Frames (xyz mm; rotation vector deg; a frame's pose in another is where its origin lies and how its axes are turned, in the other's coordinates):
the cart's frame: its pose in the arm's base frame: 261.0 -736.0 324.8 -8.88 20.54 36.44
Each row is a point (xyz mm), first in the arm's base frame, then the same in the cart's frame.
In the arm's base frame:
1: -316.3 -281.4 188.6
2: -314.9 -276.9 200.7
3: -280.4 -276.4 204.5
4: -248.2 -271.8 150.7
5: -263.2 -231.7 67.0
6: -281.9 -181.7 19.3
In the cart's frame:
1: -128.7 715.3 -173.8
2: -129.7 717.7 -161.1
3: -105.1 697.1 -147.8
4: -58.4 683.0 -187.6
5: -16.3 726.7 -259.4
6: 15.2 779.3 -296.3

